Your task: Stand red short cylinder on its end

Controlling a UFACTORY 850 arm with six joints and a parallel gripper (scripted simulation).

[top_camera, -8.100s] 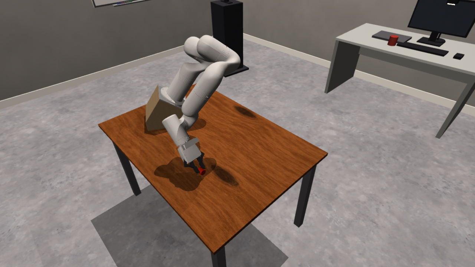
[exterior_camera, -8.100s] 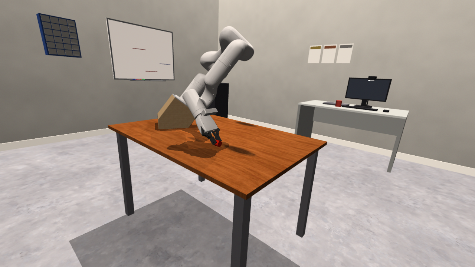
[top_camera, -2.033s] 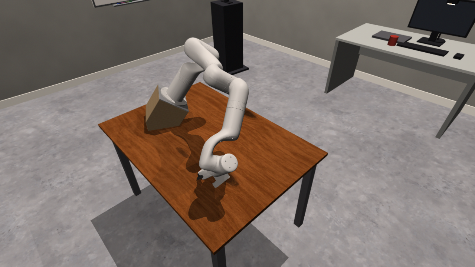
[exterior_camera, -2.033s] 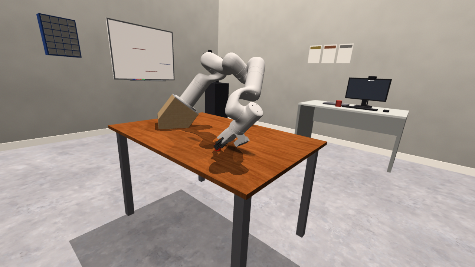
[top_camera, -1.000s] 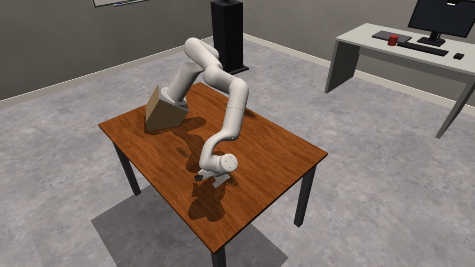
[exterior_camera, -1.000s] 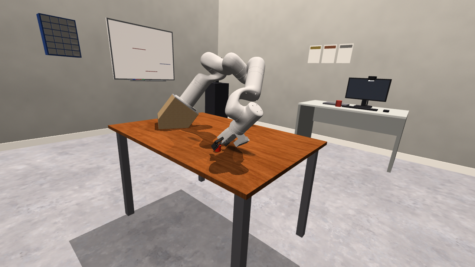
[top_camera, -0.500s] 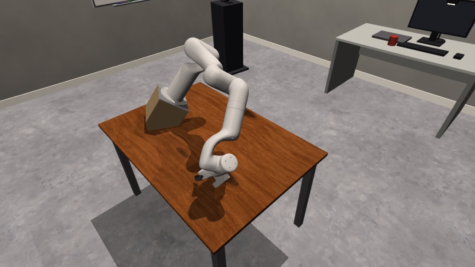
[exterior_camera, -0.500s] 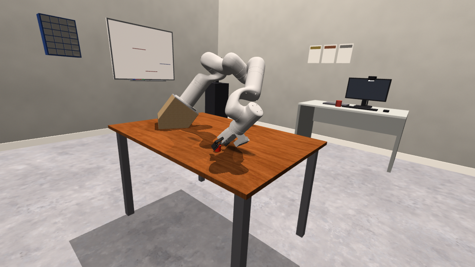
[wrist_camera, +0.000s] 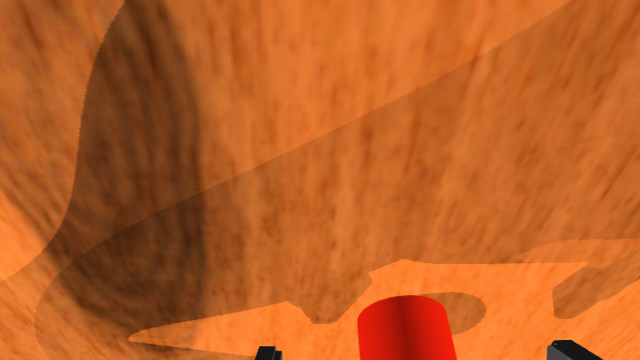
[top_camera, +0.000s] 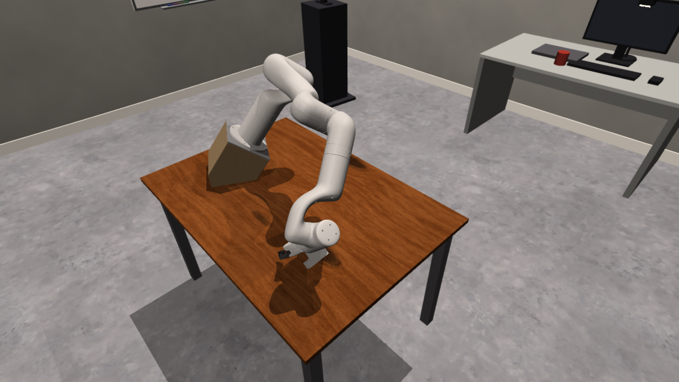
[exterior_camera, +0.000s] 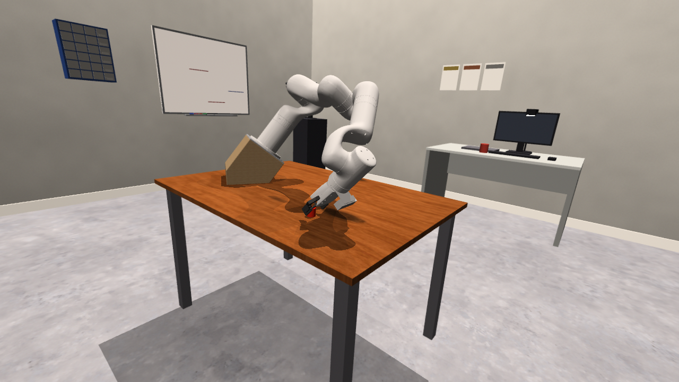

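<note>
Right now my hand is 1 cm past the red short cylinder and 2 cm above it.
</note>
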